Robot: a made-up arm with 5 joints.
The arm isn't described. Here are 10 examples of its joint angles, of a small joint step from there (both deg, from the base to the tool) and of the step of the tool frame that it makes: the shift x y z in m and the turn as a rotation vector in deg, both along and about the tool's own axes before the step.
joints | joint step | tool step
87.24 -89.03 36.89 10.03 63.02 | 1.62 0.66 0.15 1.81 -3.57 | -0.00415 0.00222 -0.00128 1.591 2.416 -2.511
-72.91 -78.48 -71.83 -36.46 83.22 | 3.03 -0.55 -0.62 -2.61 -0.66 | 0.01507 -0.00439 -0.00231 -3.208 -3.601 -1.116
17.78 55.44 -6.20 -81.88 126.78 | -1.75 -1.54 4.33 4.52 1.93 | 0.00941 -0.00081 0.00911 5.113 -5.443 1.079
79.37 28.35 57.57 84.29 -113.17 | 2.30 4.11 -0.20 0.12 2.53 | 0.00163 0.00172 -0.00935 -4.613 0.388 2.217
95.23 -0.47 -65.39 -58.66 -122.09 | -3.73 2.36 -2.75 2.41 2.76 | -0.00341 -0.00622 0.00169 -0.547 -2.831 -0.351
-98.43 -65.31 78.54 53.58 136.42 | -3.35 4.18 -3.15 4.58 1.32 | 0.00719 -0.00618 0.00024 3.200 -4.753 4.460
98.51 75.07 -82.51 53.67 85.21 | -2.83 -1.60 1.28 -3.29 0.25 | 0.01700 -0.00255 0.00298 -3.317 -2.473 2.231
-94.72 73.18 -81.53 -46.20 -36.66 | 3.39 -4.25 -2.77 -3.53 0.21 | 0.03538 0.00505 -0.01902 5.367 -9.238 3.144
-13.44 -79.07 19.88 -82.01 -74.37 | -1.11 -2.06 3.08 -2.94 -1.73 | 0.00077 0.00382 0.00424 1.696 -1.256 -2.411
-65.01 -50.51 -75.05 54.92 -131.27 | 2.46 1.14 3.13 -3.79 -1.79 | 0.00305 -0.01029 -0.01311 0.243 -0.923 0.528
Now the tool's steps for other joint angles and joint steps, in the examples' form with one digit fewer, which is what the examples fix.
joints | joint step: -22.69 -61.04 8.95 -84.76 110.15 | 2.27 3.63 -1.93 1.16 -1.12
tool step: 0.0005 0.0085 0.0057 2.27 -2.37 0.47
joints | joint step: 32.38 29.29 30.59 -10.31 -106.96 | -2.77 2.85 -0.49 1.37 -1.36
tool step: -0.0061 -0.0131 -0.0029 -4.10 0.32 0.81
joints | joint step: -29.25 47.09 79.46 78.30 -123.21 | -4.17 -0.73 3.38 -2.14 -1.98
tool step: 0.0047 -0.0001 -0.0093 1.87 -3.32 -3.75
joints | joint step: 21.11 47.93 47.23 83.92 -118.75 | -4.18 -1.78 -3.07 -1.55 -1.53
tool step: -0.0056 -0.0002 0.0152 7.64 -0.11 -1.23
